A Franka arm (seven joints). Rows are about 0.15 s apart.
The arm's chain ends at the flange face. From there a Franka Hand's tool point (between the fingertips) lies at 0.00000 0.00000 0.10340 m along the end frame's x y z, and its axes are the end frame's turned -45 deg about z.
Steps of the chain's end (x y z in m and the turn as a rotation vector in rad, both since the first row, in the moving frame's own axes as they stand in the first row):
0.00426, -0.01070, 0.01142, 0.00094, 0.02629, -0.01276
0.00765, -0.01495, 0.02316, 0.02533, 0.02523, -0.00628
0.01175, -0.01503, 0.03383, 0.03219, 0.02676, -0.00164
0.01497, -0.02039, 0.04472, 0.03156, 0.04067, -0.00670
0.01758, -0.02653, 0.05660, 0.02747, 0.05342, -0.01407
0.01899, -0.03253, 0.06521, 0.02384, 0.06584, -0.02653
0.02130, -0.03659, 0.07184, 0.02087, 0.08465, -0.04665
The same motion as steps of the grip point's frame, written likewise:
0.01258, -0.00271, 0.01138, -0.01793, 0.01925, -0.01276
0.01968, -0.00518, 0.02309, 0.00007, 0.03575, -0.00628
0.02324, -0.00272, 0.03374, 0.00384, 0.04168, -0.00164
0.03028, -0.00318, 0.04458, -0.00644, 0.05107, -0.00670
0.03711, -0.00447, 0.05641, -0.01835, 0.05720, -0.01407
0.04302, -0.00659, 0.06496, -0.02970, 0.06341, -0.02653
0.04875, -0.00634, 0.07145, -0.04510, 0.07461, -0.04665

